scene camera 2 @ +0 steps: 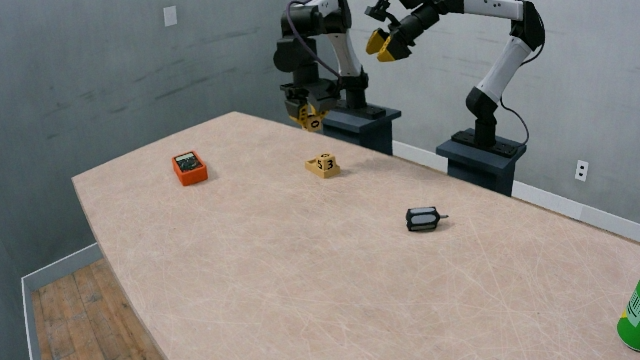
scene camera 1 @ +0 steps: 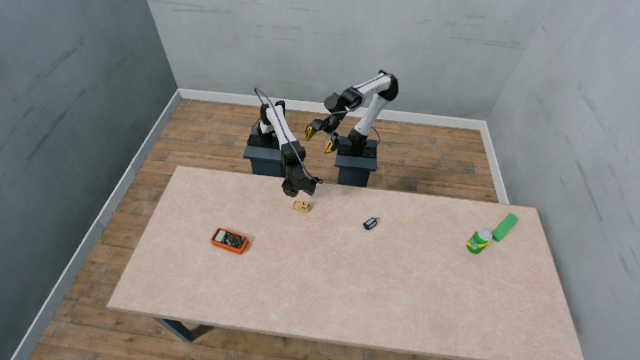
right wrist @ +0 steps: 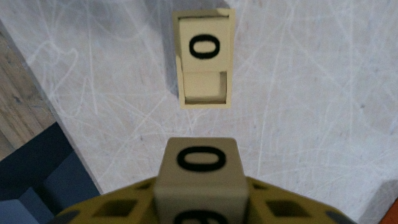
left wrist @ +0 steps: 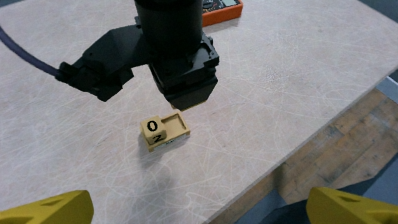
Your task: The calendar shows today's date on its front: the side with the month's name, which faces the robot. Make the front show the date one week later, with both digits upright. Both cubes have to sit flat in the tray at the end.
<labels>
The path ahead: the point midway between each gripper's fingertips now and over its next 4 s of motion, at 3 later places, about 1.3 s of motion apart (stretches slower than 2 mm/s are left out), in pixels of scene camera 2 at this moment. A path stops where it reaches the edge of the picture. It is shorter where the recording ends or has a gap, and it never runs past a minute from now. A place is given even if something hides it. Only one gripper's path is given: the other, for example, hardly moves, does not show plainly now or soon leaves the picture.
My right gripper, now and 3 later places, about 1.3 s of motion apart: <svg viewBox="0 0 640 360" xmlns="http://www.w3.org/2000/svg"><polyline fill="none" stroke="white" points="310,124 314,149 315,152 312,139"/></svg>
</labels>
